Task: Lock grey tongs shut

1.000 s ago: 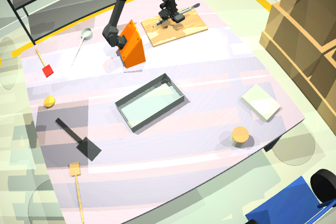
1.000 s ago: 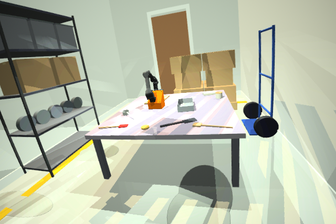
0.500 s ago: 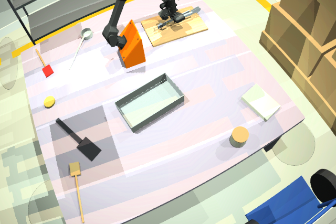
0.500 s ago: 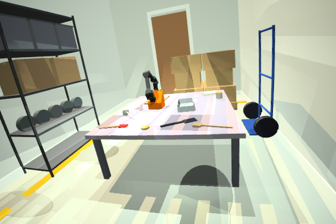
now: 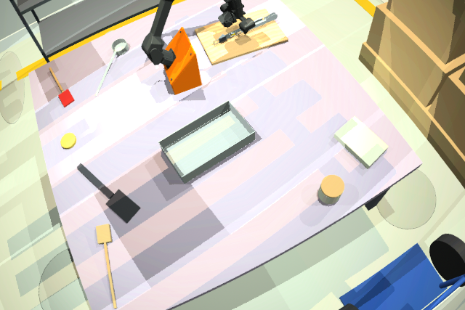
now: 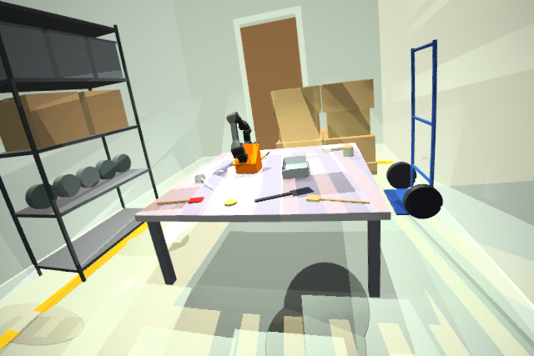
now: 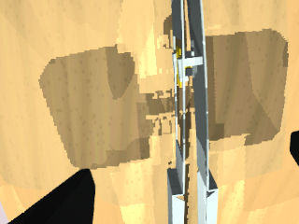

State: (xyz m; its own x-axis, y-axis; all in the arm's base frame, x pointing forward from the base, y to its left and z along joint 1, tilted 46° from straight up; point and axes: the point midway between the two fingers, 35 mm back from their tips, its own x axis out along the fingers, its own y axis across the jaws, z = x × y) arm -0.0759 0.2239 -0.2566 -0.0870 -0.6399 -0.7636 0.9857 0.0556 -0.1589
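Right now the yellow mark is 4 cm to the right of my gripper tip and 2 cm below it. Also, from my gripper tip: white block: 70 cm ahead, 16 cm to the left, 4 cm below; grey roasting tin: 45 cm ahead, 35 cm to the right, 2 cm below; wooden board: 4 cm below.
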